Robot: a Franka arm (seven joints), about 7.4 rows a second.
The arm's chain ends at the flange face. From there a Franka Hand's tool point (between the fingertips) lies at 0.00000 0.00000 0.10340 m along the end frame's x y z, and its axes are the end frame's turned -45 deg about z.
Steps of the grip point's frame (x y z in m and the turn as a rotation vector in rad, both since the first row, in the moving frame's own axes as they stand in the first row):
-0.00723 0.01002 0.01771 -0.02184 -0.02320 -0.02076
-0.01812 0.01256 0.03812 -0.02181 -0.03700 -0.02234
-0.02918 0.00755 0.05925 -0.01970 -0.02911 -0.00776
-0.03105 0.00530 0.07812 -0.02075 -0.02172 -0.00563
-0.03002 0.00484 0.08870 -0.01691 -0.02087 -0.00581
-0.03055 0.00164 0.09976 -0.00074 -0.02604 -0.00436
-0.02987 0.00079 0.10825 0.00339 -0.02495 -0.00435
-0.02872 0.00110 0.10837 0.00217 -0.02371 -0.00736
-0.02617 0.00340 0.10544 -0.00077 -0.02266 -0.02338
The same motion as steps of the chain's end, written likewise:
0.00204 0.00890 0.01776 -0.03185 -0.00096 -0.02076
-0.00287 0.01738 0.03822 -0.04158 -0.01074 -0.02234
-0.01462 0.02240 0.05931 -0.03451 -0.00665 -0.00776
-0.01815 0.02260 0.07817 -0.03003 -0.00069 -0.00563
-0.01752 0.02189 0.08874 -0.02671 -0.00280 -0.00581
-0.01860 0.02080 0.09980 -0.01894 -0.01789 -0.00436
-0.01849 0.02010 0.10828 -0.01525 -0.02004 -0.00435
-0.01764 0.01950 0.10840 -0.01523 -0.01830 -0.00736
-0.01452 0.01918 0.10547 -0.01657 -0.01548 -0.02338

